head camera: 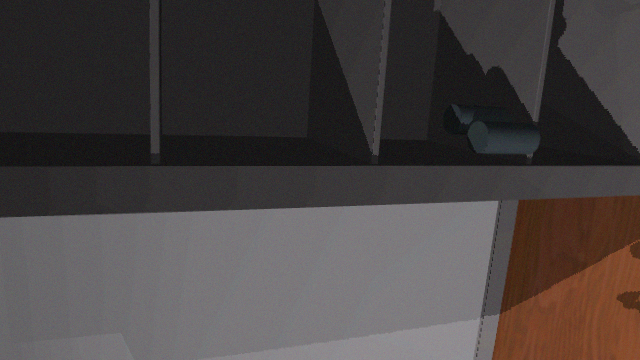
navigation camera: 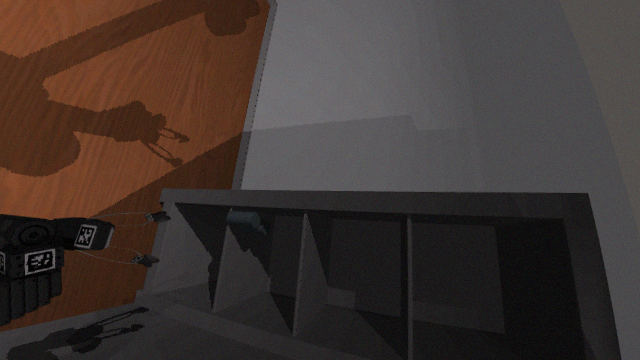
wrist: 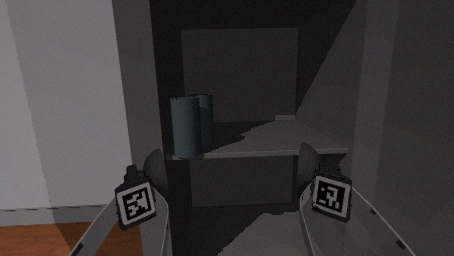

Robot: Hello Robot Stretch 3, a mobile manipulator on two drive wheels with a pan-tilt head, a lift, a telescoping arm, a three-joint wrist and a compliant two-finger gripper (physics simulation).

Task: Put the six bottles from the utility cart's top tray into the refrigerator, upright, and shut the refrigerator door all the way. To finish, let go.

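Places are measured from the robot's base along level axes (x ahead, y left, z up), in millimetres.
Pixels of known places: gripper, fingertip midpoint: (navigation camera: 163,238) (wrist: 231,164).
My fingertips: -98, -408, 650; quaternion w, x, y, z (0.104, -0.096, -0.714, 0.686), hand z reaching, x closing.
For each thing: its top centre in the pictures, then the offset to it from my fingertips, as dx, dy, dz. Level surfaces: height alone.
- front bottle, top centre: (head camera: 477,137) (wrist: 184,97) (navigation camera: 256,219) -7, -398, +24
- rear bottle, top centre: (head camera: 451,119) (wrist: 200,94) (navigation camera: 266,227) -60, -485, +24
- Wooden floor, surface height: dz -650
Two blue-grey bottles stand upright, one behind the other, near the left wall on a shelf (wrist: 270,153) of the refrigerator (head camera: 250,186) (navigation camera: 375,201) (wrist: 136,75). The front bottle (head camera: 507,138) (navigation camera: 242,218) (wrist: 187,127) is close to the shelf's front edge; the rear bottle (head camera: 457,119) (wrist: 207,120) is partly hidden behind it. My gripper (navigation camera: 152,238) (wrist: 231,164) is open and empty, back from the bottles at the refrigerator's open front. The refrigerator door (head camera: 250,275) (navigation camera: 350,90) (wrist: 65,100) stands open on the left in the wrist view. The cart and other bottles do not show.
Other refrigerator shelves (head camera: 155,75) (navigation camera: 410,280) lie above and below the bottles' level. The right inner wall is beside my right finger in the wrist view. Wooden floor (head camera: 575,300) (navigation camera: 165,75) (wrist: 70,240) shows beyond the door's bottom edge, with the robot's shadow on it.
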